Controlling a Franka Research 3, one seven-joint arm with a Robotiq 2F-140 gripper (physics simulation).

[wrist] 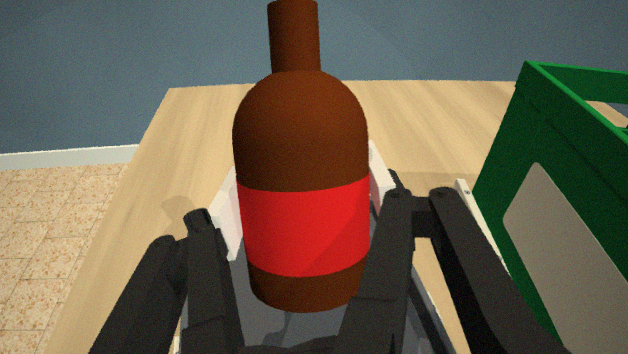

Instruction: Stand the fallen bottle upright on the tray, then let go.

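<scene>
The brown bottle (302,130) with a red label is in the middle of the wrist view, neck up and close to upright. My gripper (304,171) is shut on it, with a white pad on each side of the body at about label height. The grey tray (320,326) shows below and behind the bottle's base, between the fingers. Much of the tray is hidden by the bottle and the fingers. Whether the base touches the tray cannot be told from this view.
A tall green crate (505,145) with a beige panel stands on the right, close to the right finger. A thin white strip (475,210) runs along its near side. The wooden table (430,120) ends at the left, with tiled floor beyond, and at the back before a blue-grey wall.
</scene>
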